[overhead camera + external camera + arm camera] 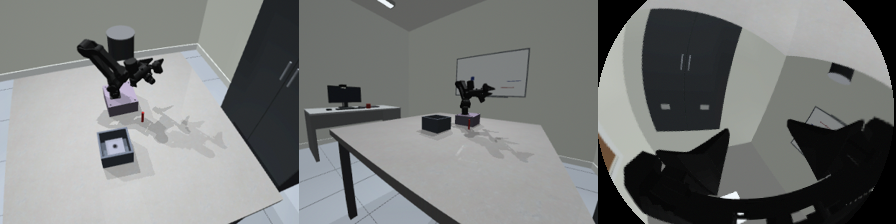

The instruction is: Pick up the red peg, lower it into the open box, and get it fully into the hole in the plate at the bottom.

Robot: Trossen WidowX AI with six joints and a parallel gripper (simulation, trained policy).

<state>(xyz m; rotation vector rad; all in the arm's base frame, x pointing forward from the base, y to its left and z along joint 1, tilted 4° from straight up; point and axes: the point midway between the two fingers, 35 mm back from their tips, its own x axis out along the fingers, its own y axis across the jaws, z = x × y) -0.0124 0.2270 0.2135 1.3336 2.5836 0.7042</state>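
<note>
Right now the red peg is 270 mm below my gripper tip, 180 mm ahead of it and 120 mm to the right of it. Round my gripper tip: dark box: 360 mm ahead, 300 mm to the right, 280 mm below.
</note>
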